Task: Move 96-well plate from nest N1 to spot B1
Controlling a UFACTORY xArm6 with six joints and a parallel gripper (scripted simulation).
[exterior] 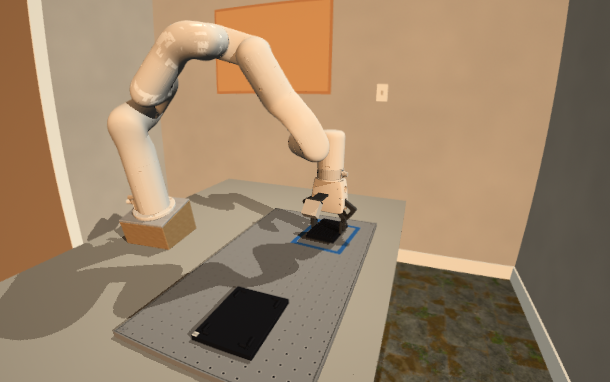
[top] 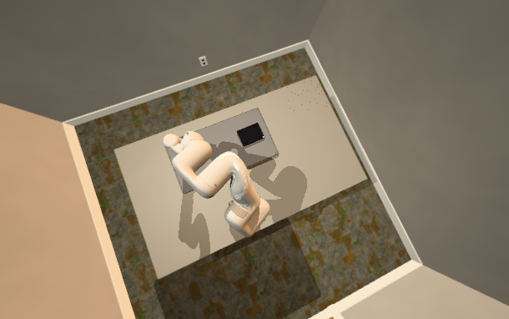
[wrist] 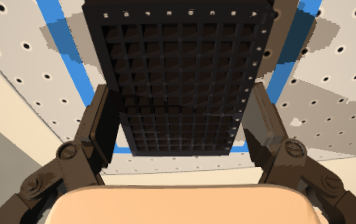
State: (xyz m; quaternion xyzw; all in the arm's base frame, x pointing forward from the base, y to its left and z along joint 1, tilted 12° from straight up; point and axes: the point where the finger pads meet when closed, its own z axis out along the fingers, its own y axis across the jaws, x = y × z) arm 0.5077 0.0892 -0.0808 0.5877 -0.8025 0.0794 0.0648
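My gripper is now 10 mm above the black 96-well plate. Also, from my hand: black plate nest N1: 120 mm behind, 410 mm to the right, 20 mm below; then white label: 190 mm behind, 470 mm to the right, 20 mm below.
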